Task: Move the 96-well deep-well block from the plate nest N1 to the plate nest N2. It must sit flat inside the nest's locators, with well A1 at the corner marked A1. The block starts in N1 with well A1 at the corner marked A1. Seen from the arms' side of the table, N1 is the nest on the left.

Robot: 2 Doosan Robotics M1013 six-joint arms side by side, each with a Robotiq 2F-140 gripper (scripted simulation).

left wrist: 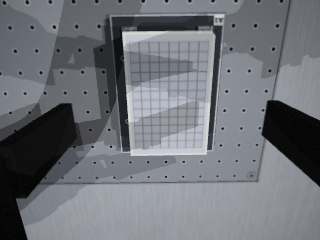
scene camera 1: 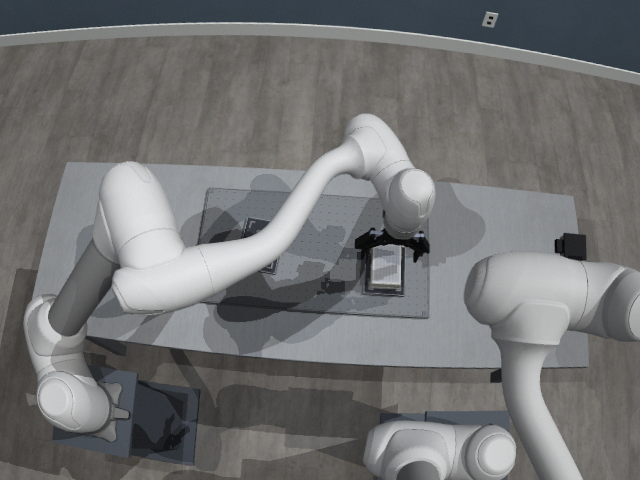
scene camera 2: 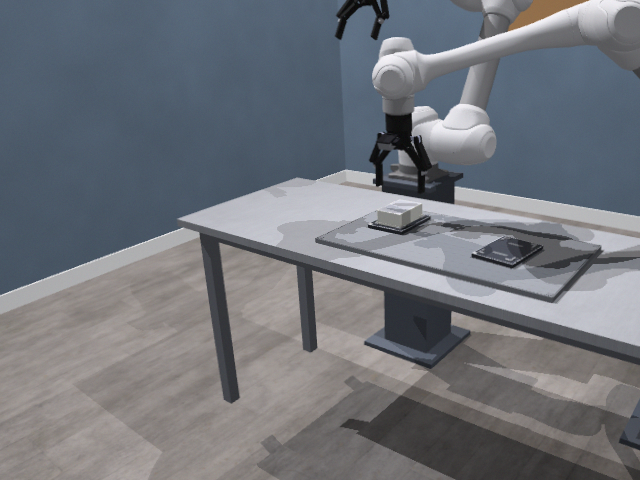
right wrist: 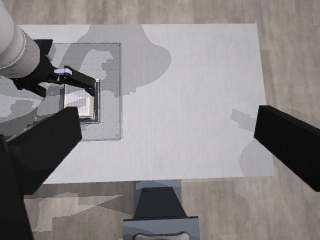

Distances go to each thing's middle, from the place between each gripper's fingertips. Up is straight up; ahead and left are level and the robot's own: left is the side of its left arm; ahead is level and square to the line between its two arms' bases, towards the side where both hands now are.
The white deep-well block [scene camera 1: 385, 273] lies 90 mm below my left hand. The rest, counted from my left hand: nest N1 [scene camera 2: 512, 251]: 30 mm ahead, 370 mm to the left, 110 mm below; nest N2 [left wrist: 143, 23]: 110 mm below.
The white deep-well block is 52 cm below my right hand, 27 cm to the left of it and 16 cm ahead of it. Round my right hand: nest N1: 64 cm to the left, 54 cm below, 19 cm ahead; nest N2: 54 cm below, 27 cm to the left, 16 cm ahead.
